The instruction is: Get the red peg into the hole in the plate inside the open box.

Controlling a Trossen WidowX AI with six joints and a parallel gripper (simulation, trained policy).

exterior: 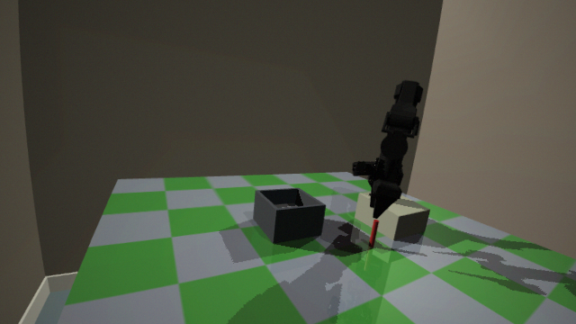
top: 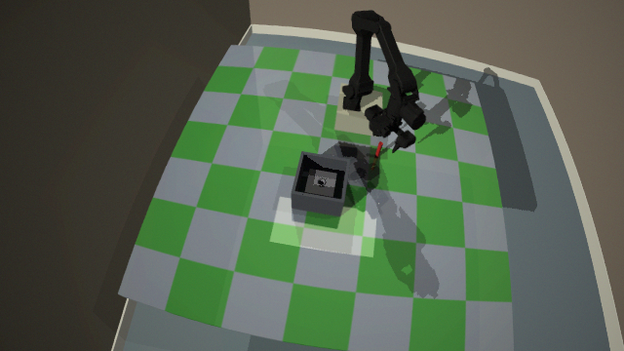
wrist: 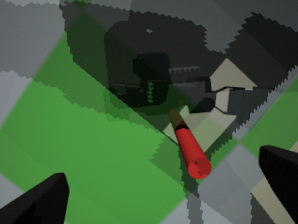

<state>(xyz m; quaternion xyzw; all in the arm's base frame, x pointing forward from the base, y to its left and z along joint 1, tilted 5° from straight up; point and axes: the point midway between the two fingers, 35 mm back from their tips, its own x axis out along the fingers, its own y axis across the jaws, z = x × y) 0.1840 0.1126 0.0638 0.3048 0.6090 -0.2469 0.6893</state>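
Right now the red peg is 7 cm below my gripper tip and 3 cm behind it. From my gripper tip the other things lie so: dark box: 19 cm to the right, 15 cm ahead, 8 cm below; grey plate: 19 cm to the right, 15 cm ahead, 6 cm below.
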